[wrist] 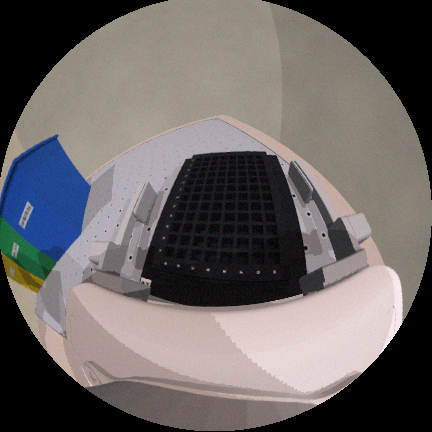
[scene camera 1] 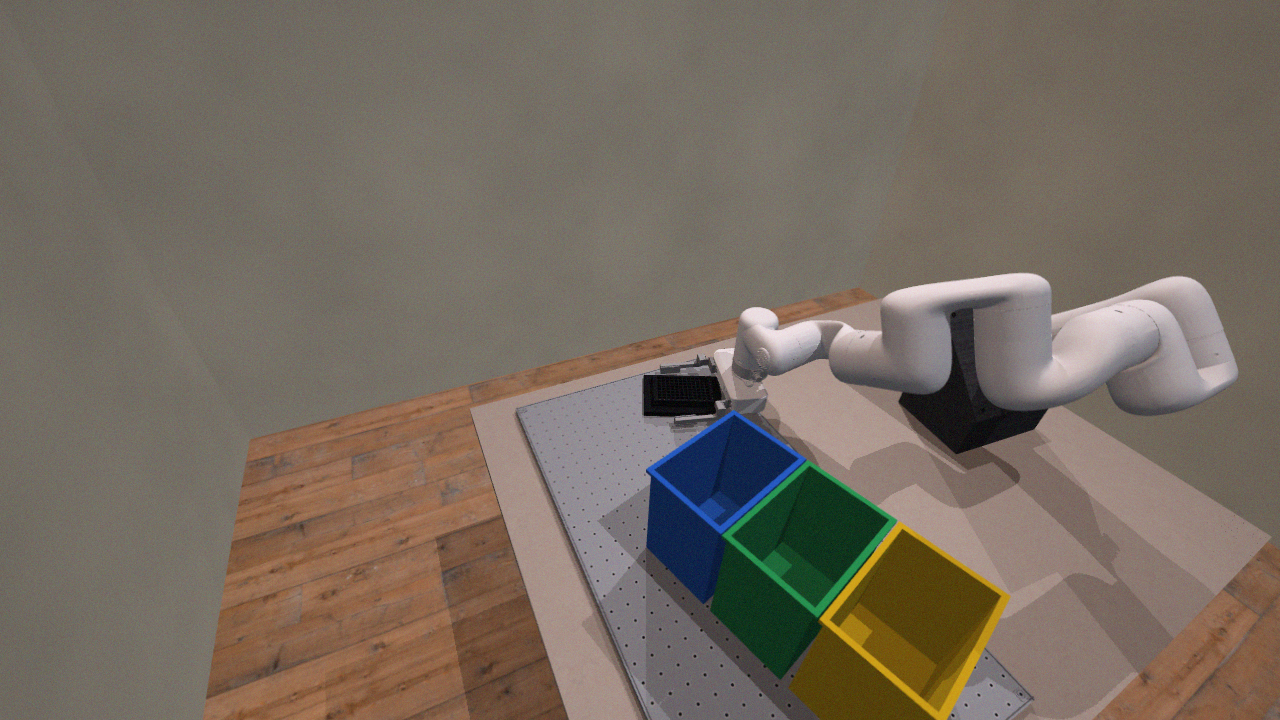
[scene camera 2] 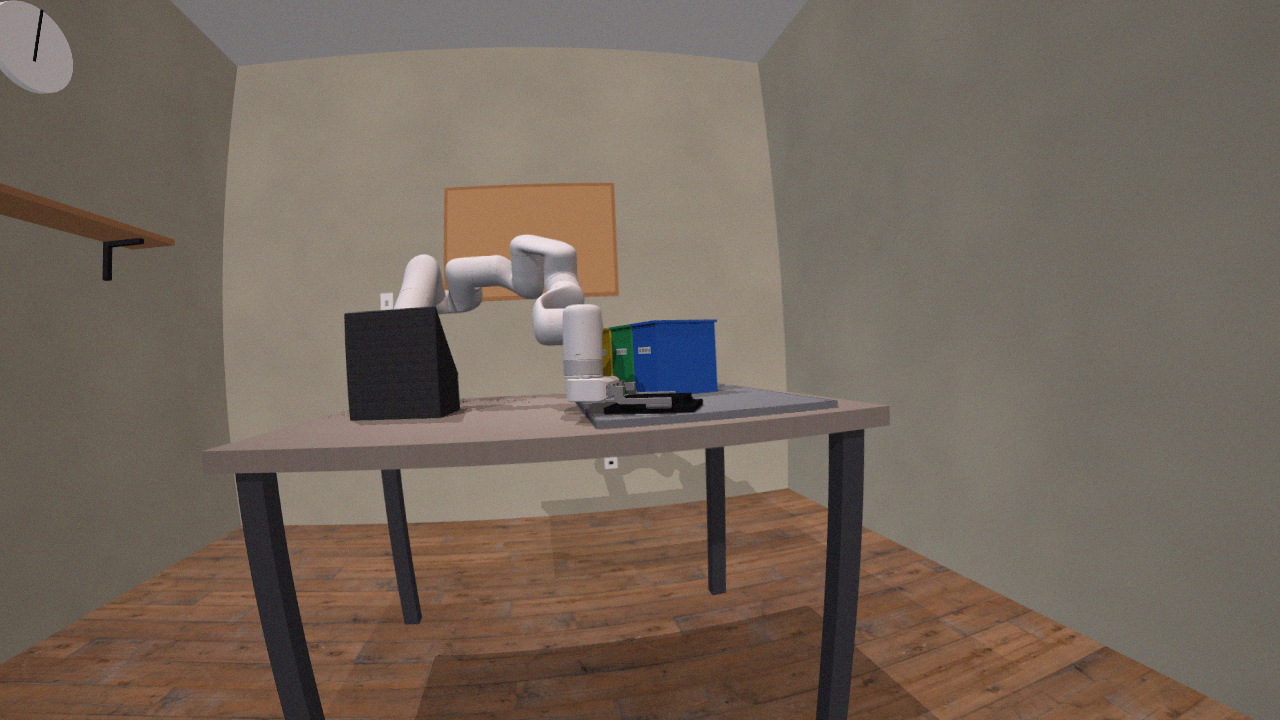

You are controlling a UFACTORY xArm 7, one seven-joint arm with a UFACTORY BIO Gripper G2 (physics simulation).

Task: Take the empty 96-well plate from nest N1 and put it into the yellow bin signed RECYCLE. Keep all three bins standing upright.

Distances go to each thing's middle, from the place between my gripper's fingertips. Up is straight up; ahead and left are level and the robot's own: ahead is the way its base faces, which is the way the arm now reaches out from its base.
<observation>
Now: hand 40 mm past the black nest [scene camera 1: 664,411] and 10 mm above it. Round my hand: blue bin [scene camera 1: 700,490] 340 mm to the left, 70 mm above, 30 mm ahead; then green bin [scene camera 1: 785,562] 450 mm to the left, 70 mm above, 30 mm behind; then black 96-well plate [scene camera 1: 667,390] 40 mm behind.
</observation>
